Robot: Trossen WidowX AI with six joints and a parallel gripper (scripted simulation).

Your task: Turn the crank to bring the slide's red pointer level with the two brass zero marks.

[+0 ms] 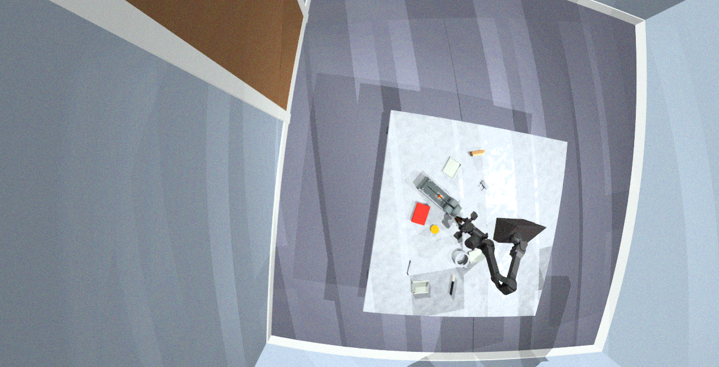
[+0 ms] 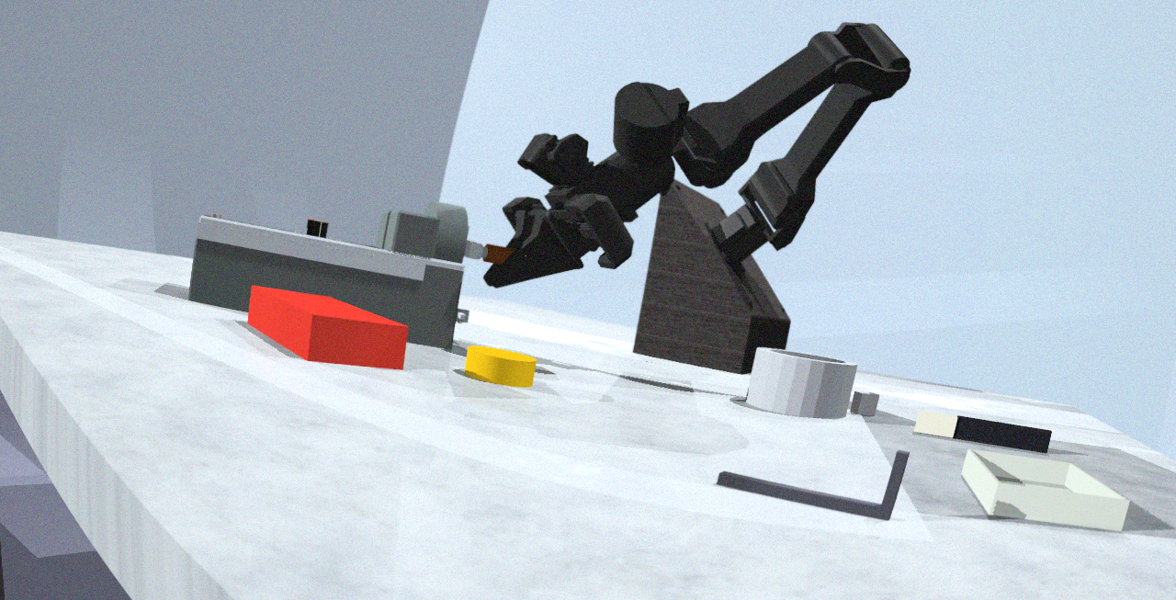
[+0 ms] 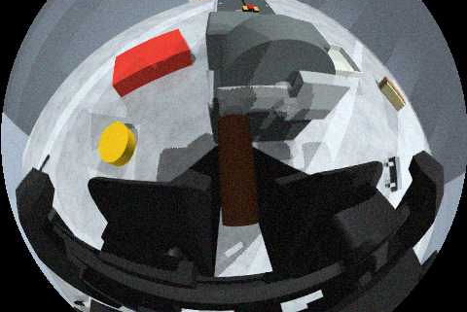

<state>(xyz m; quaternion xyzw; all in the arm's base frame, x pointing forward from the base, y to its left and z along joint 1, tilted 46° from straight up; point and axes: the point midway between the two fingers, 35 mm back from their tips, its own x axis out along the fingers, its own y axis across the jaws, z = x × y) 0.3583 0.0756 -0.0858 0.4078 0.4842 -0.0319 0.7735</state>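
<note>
The brown handle is 20 mm behind my gripper tip, 10 mm to the left of it and 30 mm above it. Round my gripper tip: yellow disc (90 mm ahead, 110 mm to the left, 50 mm below); red pointer (140 mm ahead, 100 mm to the right, 20 mm above); black L-shaped bar (180 mm ahead, 400 mm to the left, 50 mm below).
</note>
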